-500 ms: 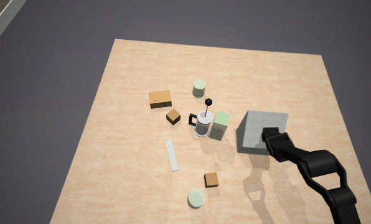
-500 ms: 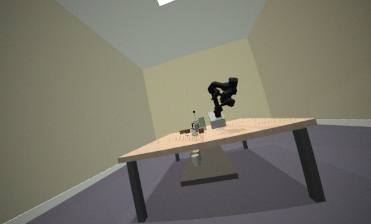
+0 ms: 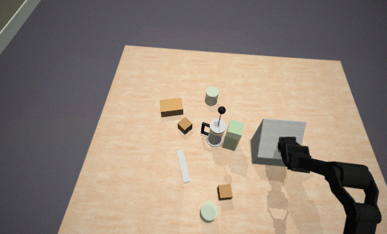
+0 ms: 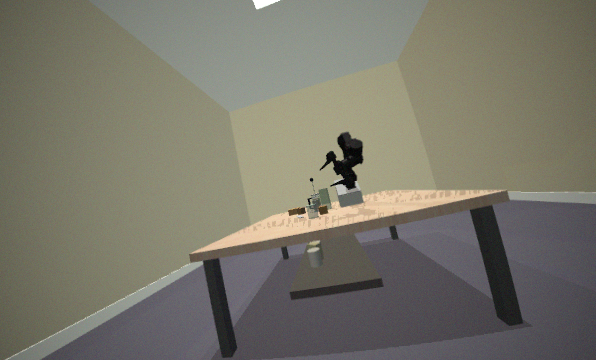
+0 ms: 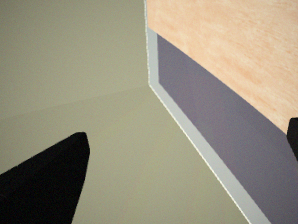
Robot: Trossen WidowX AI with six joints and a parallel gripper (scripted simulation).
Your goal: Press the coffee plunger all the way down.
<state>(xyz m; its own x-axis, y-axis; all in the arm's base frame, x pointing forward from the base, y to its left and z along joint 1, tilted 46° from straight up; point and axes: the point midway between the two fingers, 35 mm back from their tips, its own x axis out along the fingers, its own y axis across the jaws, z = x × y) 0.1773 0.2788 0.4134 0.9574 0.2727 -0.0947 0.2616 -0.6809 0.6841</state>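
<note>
Now: the coffee press 7 cm ahead of my gripper tip, 58 cm to the right of it and 8 cm below it. Also, from my gripper tip: white strip 20 cm ahead, 45 cm to the right, 20 cm below; pale green block 1 cm behind, 56 cm to the right, 12 cm below; orange box 27 cm ahead, 74 cm to the right, 18 cm below.
</note>
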